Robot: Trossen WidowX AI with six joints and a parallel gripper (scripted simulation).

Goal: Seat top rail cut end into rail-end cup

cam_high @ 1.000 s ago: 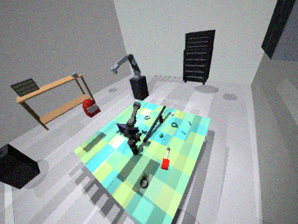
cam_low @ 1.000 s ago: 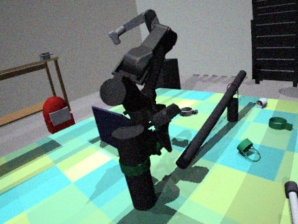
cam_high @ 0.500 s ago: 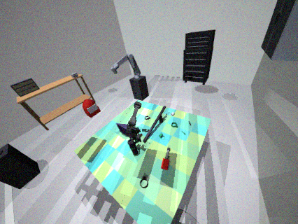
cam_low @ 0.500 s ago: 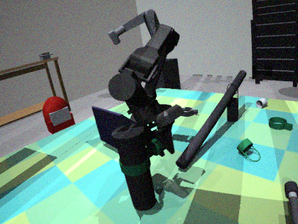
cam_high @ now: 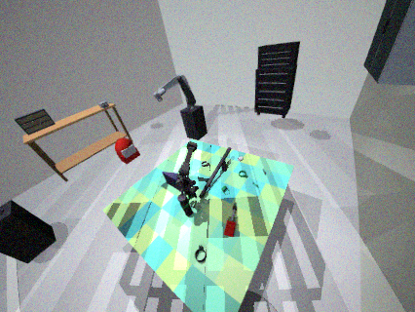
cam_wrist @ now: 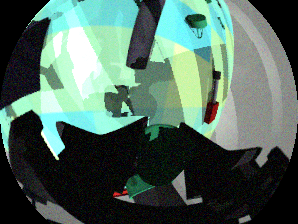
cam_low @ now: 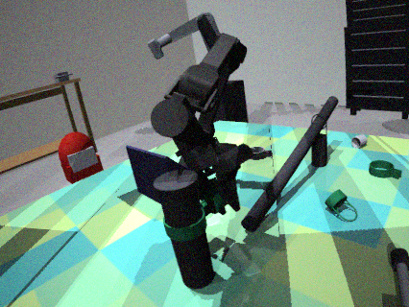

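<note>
Now: gripper tip 20 mm past the green rail-end cup, 30 mm to the left of it and 30 mm below it. From my gripper tip the other things lie so: small post 20 mm behind, 450 mm to the left, 10 mm above; white cup 60 mm ahead, 660 mm to the left, 80 mm below; grey ring 240 mm behind, 430 mm to the left, 80 mm below.
</note>
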